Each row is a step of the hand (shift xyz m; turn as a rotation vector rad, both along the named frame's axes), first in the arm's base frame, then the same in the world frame.
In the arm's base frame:
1: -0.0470 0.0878 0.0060 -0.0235 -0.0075 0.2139
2: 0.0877 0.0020 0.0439 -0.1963 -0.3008 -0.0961
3: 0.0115 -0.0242 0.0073 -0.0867 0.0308 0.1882
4: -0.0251 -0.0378 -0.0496 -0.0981 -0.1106 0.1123
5: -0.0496 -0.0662 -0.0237 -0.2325 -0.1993 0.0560
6: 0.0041 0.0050 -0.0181 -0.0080 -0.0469 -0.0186
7: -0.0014 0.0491 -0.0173 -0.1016 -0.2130 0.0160
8: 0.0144 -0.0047 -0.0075 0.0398 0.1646 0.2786
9: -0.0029 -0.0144 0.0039 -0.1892 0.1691 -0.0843
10: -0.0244 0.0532 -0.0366 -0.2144 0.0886 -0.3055
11: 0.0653 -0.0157 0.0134 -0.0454 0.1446 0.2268
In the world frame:
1: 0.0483 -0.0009 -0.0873 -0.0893 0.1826 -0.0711
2: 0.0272 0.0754 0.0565 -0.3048 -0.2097 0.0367
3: -0.0170 0.0077 0.0205 -0.0783 0.1393 -0.1354
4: -0.0258 -0.0604 0.0142 -0.1739 0.0457 -0.0461
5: -0.0692 -0.0510 0.0037 -0.2896 -0.0723 -0.0883
6: 0.0121 -0.0140 0.0053 -0.0359 -0.0268 0.0245
7: 0.0455 -0.0091 -0.0237 -0.2270 -0.0575 0.0333
8: 0.0053 -0.0016 0.0160 0.0592 0.2915 -0.1334
9: -0.0145 0.0003 0.0046 0.0800 -0.1282 -0.2206
10: 0.0448 -0.0352 -0.0390 0.0771 -0.3498 -0.1374
11: 0.0127 0.0362 0.0567 0.0211 0.2074 -0.1759

